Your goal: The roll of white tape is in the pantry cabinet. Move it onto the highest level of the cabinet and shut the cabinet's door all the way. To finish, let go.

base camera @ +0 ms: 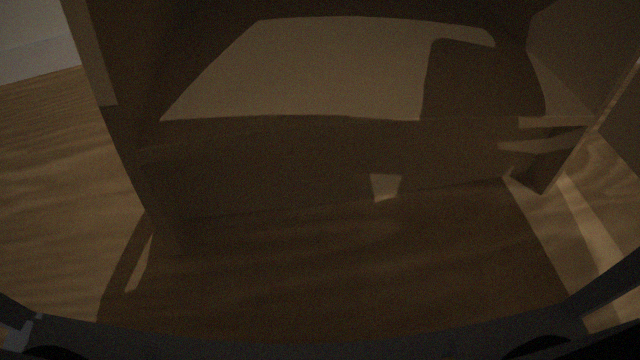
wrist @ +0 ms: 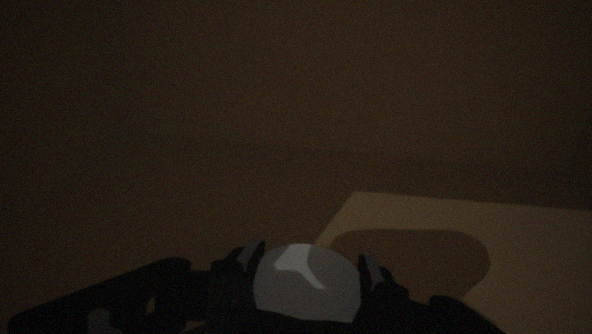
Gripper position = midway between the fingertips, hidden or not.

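There is a pantry cabinet (base camera: 211,115), and I find the cabinet in the wrist view as well (wrist: 445,146). A roll of white tape (wrist: 305,281) is here too, though in the base camera view the tape is out of frame. And I can see my gripper (wrist: 309,266).
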